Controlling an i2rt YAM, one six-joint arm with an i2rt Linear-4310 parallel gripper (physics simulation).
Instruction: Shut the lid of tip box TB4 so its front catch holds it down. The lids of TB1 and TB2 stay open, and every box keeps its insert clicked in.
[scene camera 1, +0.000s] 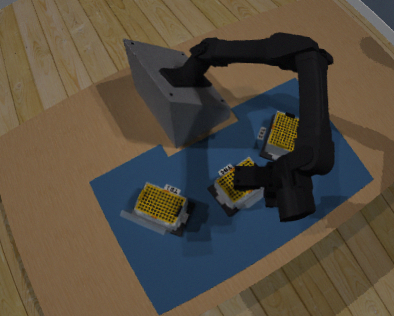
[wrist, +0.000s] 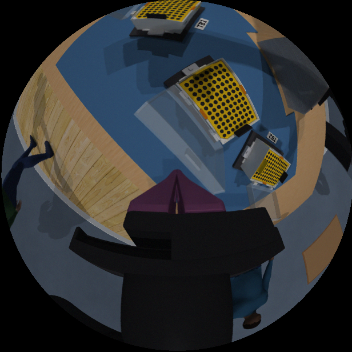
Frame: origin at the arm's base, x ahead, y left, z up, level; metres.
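Seen in the pictures: arm's base, origin of its link: (scene camera 1: 186, 79).
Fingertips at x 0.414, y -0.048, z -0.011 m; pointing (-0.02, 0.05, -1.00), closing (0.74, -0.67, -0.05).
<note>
Pixels of each thing's top centre, then the offset from my fingertips to it. Level surfaces: height alone.
- TB1, centre of its top: (scene camera 1: 159, 202) dx -0.188, dy -0.219, dz -0.062 m
- TB2, centre of its top: (scene camera 1: 286, 128) dx -0.135, dy +0.198, dz -0.062 m
- blue mat, height of its surface: dz -0.136 m
- wooden table, height of its surface: dz -0.139 m
Tip box TB4 (scene camera 1: 238, 186) (wrist: 220, 100) stands on the blue mat with its yellow insert in it. Its clear lid (wrist: 180, 140) is open, swung out to the side toward my gripper in the wrist view. My gripper (wrist: 176, 174) is shut with its purple fingertips together, near the lid's outer edge; whether they touch it I cannot tell. In the scene view the arm hides the fingers. TB1 (scene camera 1: 161, 205) (wrist: 166, 16) has its lid (scene camera 1: 142, 222) open. TB2 (scene camera 1: 283, 132) (wrist: 270, 167) has its lid (wrist: 265, 199) open in the wrist view. Both show yellow inserts.
The blue mat (scene camera 1: 150, 260) (wrist: 100, 65) lies on a wooden table (scene camera 1: 45, 190). The grey arm mount (scene camera 1: 155, 90) (wrist: 295, 75) stands at the mat's notch. TB2 is close to TB4, and the arm hangs over both in the scene view.
</note>
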